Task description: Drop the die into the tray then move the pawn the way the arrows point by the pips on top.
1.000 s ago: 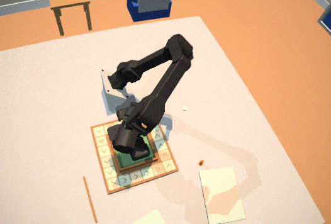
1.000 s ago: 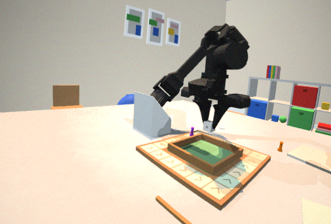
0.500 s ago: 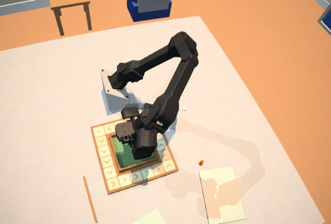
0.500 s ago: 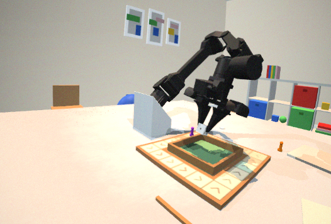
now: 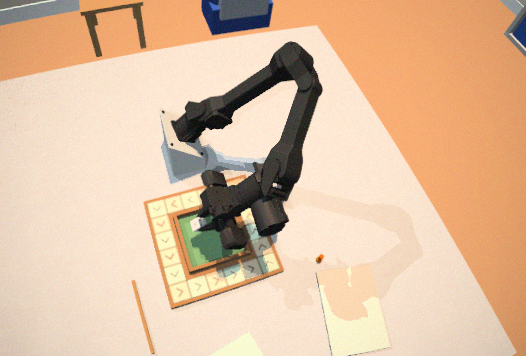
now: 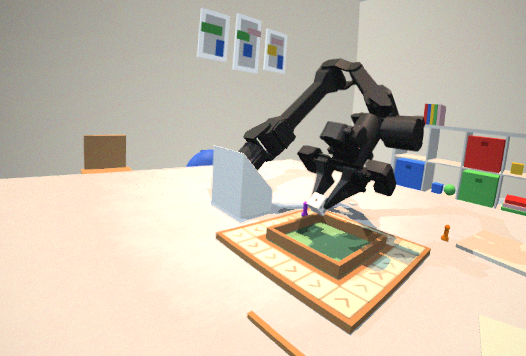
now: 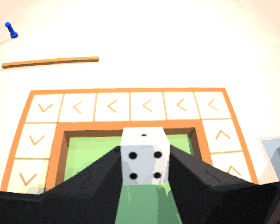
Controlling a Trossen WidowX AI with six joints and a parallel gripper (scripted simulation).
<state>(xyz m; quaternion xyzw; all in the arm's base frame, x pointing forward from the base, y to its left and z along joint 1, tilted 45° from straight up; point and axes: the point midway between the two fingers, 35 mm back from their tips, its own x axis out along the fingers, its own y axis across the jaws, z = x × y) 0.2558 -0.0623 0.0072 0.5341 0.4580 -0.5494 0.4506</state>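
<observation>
Right now the white die is right at my gripper tip. Also, from my gripper tip: orange pawn: 19 cm ahead, 25 cm to the left, 7 cm below; green dice tray: 1 cm ahead, 3 cm to the left, 8 cm below; purple pawn: 9 cm behind, 11 cm to the left, 6 cm below.
</observation>
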